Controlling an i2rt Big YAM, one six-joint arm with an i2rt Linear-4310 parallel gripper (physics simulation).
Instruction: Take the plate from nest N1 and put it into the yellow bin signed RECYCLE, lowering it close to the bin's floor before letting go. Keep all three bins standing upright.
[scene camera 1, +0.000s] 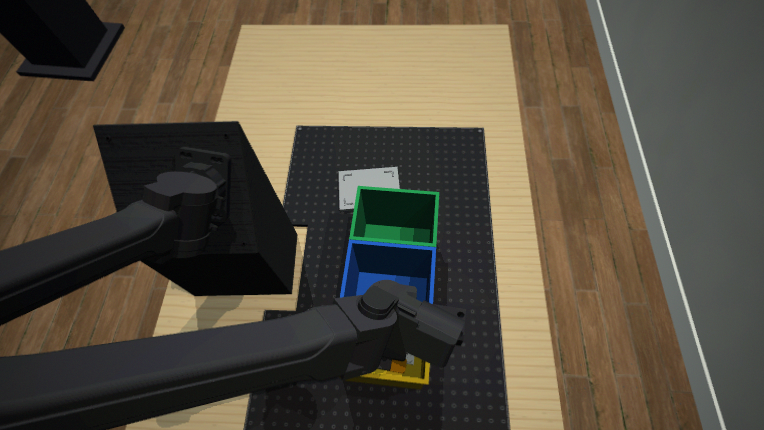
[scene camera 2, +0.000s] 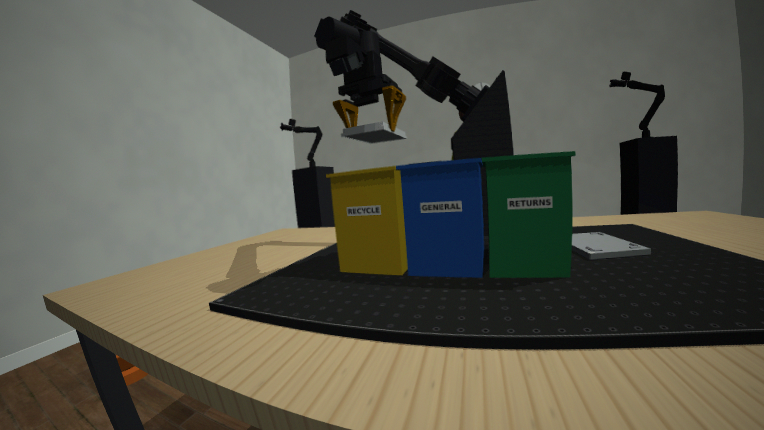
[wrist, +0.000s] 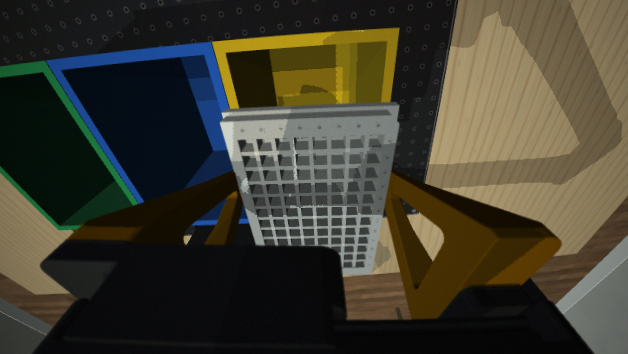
Labels:
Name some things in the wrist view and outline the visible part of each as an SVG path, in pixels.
My gripper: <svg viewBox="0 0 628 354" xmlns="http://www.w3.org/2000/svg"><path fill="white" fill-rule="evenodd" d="M594 352L552 301L538 299L533 302L522 287L534 273L559 251L562 245L561 240L543 223L425 184L391 169L385 201L385 212L411 319L347 320L341 257L337 251L330 247L319 245L233 245L242 212L243 200L236 174L232 170L206 182L85 221L40 263L40 268L78 300L72 303L32 354L594 354ZM400 198L441 229L444 242L434 261L432 261L413 230ZM227 198L219 219L205 244L185 244L184 234L187 228Z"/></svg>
A green returns bin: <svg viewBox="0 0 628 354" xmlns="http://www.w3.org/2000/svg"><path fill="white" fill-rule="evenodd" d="M0 66L0 173L58 230L77 230L85 221L139 204L80 116L46 60Z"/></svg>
A yellow recycle bin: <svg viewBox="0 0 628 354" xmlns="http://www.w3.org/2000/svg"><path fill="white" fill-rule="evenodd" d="M399 28L214 41L212 44L230 109L390 102Z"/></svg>

